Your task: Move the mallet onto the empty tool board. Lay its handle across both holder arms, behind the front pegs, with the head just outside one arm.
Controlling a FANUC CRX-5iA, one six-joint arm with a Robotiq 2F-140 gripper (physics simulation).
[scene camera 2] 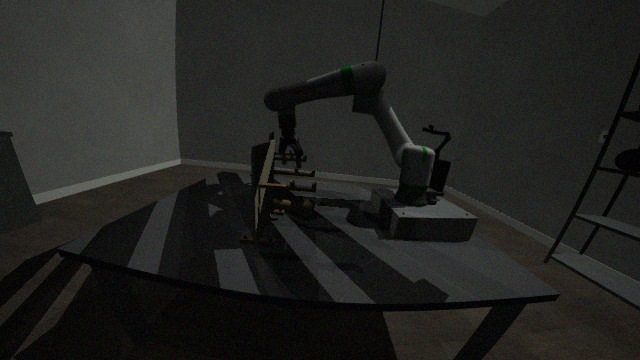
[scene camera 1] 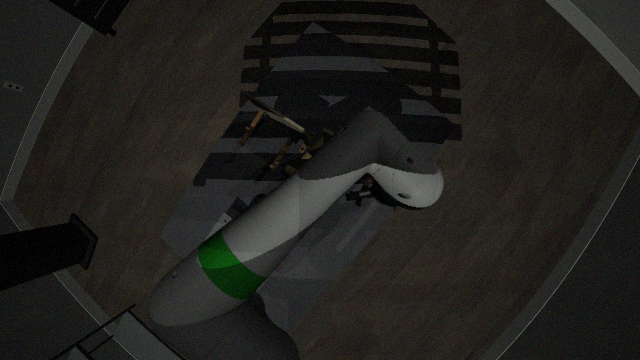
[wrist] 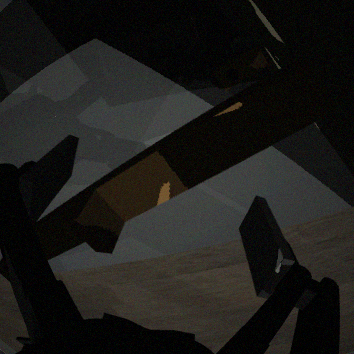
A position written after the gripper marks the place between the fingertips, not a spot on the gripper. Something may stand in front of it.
Observation:
In view: the gripper (wrist: 162, 185) and a tool board (wrist: 302, 51).

